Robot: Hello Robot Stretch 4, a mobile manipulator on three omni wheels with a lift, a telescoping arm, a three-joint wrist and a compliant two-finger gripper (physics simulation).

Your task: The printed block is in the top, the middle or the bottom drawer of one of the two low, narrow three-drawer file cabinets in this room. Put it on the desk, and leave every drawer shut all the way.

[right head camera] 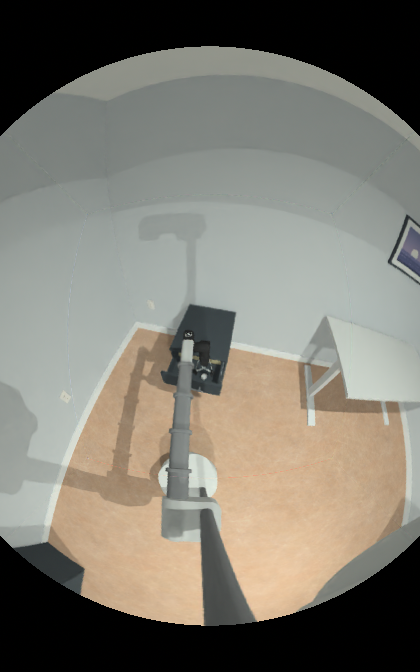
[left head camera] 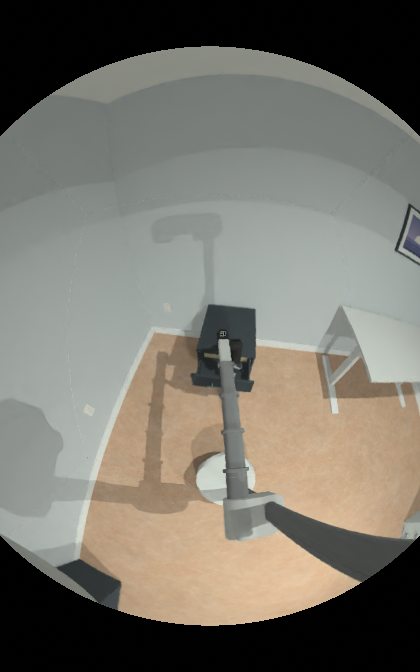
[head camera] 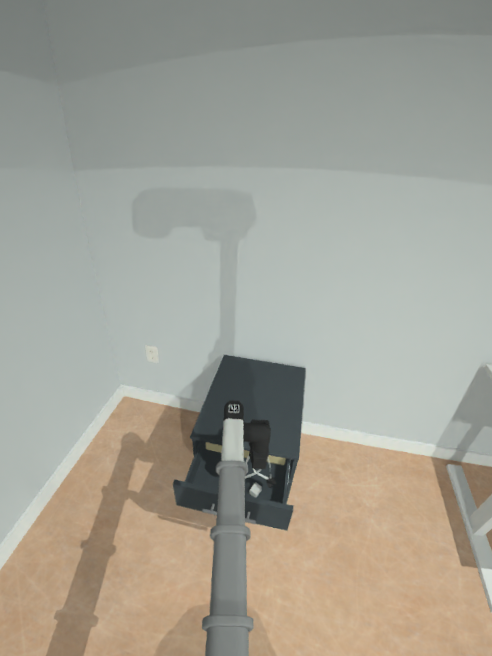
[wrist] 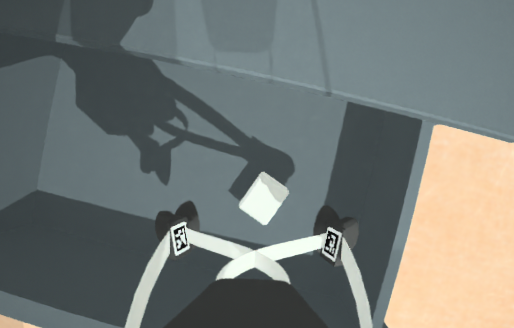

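The white printed block lies on the floor of the pulled-out drawer of the dark file cabinet. I cannot tell the drawer's level for sure. My gripper is open and reaches down over this drawer. In the wrist view the block shows just beyond the line between the fingertips, with nothing held. The white desk stands at the right. The second dark cabinet shows in part at the lower left.
My telescoping arm extends over the drawer front and hides part of it. The cabinet stands near the wall, close to the room's left corner. The desk's leg and foot stand on the floor to the right.
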